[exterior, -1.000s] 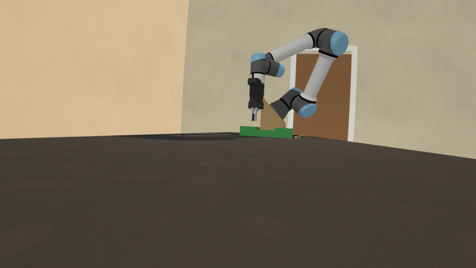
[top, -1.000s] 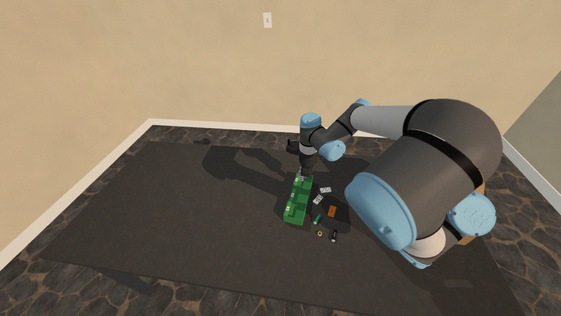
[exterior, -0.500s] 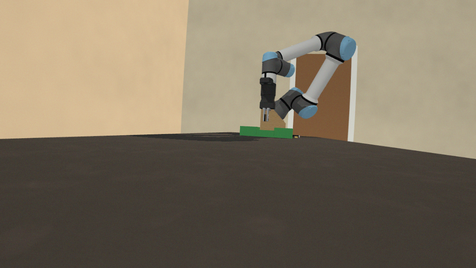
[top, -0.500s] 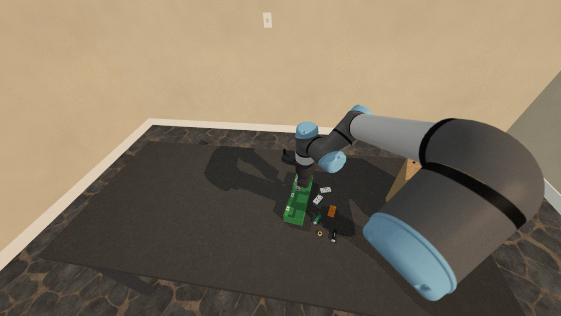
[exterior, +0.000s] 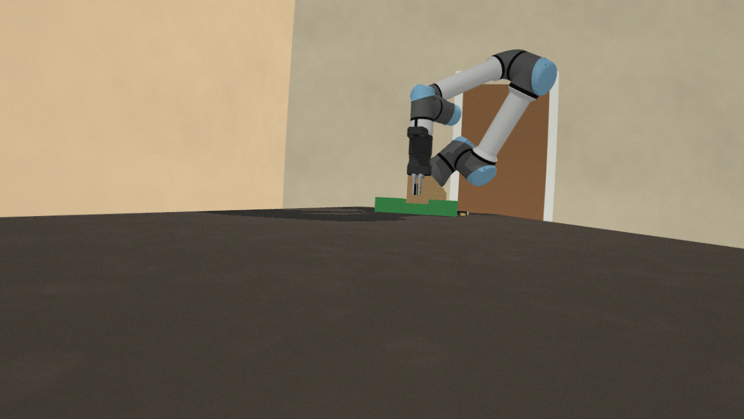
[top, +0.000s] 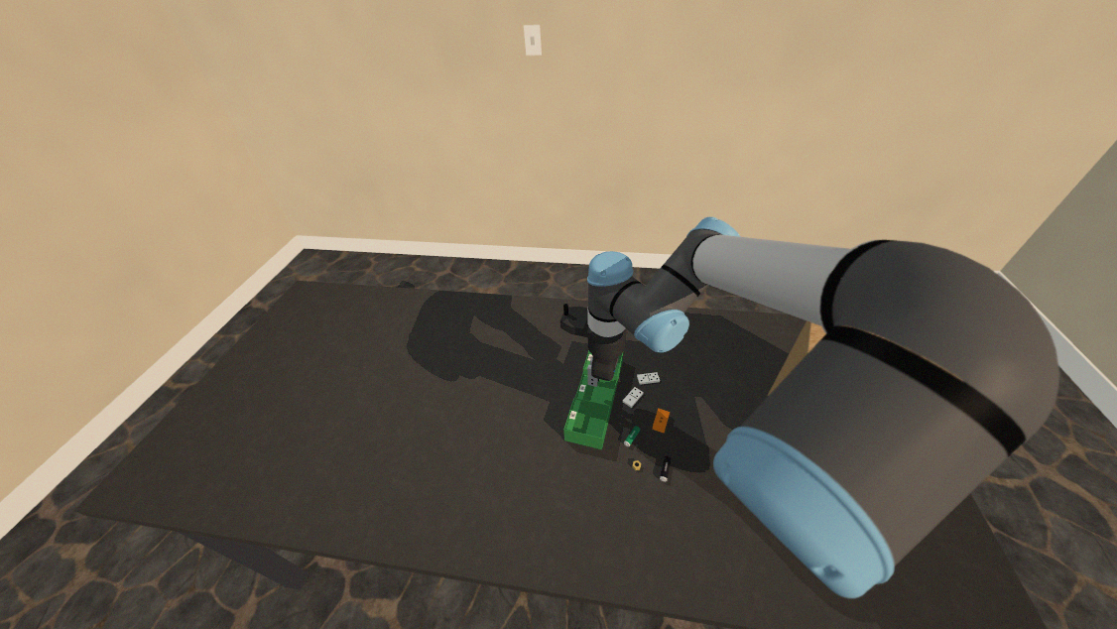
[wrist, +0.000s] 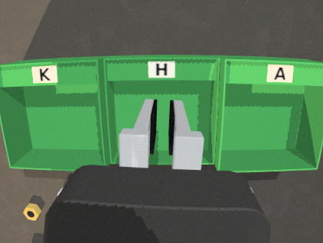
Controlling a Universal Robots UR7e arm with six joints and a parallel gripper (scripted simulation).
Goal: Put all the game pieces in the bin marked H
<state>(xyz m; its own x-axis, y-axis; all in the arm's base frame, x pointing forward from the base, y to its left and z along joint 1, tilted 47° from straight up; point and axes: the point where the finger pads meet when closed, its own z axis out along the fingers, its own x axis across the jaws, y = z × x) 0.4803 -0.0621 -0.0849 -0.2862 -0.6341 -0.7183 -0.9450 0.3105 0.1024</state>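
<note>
The green bin marked K is 1 cm behind my hand and 5 cm below it. From my hand the other things lie so: orange block 15 cm behind, 6 cm to the left, 7 cm below; then green cylinder 8 cm behind, 11 cm to the left, 7 cm below; then white domino 14 cm behind, 5 cm to the right, 7 cm below.
</note>
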